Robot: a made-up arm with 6 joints. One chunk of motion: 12 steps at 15 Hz.
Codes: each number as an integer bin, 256 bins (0 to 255) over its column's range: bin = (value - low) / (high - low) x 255, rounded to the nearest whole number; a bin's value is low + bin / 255 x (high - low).
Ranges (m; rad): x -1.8..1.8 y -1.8..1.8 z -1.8..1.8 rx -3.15..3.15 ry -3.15..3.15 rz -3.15..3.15
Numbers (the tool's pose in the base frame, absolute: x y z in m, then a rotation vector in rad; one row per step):
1: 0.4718 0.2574 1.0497 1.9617 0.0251 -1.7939
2: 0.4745 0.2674 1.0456 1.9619 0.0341 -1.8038
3: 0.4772 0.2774 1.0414 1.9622 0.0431 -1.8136
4: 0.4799 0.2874 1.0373 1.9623 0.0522 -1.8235
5: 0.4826 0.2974 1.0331 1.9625 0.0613 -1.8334
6: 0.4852 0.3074 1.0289 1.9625 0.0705 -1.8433
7: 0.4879 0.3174 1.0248 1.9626 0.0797 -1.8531
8: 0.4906 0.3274 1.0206 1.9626 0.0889 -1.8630
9: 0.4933 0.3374 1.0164 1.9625 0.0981 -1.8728
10: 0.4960 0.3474 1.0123 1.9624 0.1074 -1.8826
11: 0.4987 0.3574 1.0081 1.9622 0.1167 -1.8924
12: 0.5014 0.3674 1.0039 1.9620 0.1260 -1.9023
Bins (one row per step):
1: 161 146 202 207 129 55
2: 161 146 202 207 129 54
3: 161 147 201 207 129 54
4: 161 148 201 207 130 54
5: 162 149 201 207 130 53
6: 162 149 200 207 130 53
7: 162 150 200 207 131 52
8: 162 151 200 207 131 52
9: 162 151 199 207 131 52
10: 163 152 199 207 132 51
11: 163 153 199 207 132 51
12: 163 154 199 207 133 51

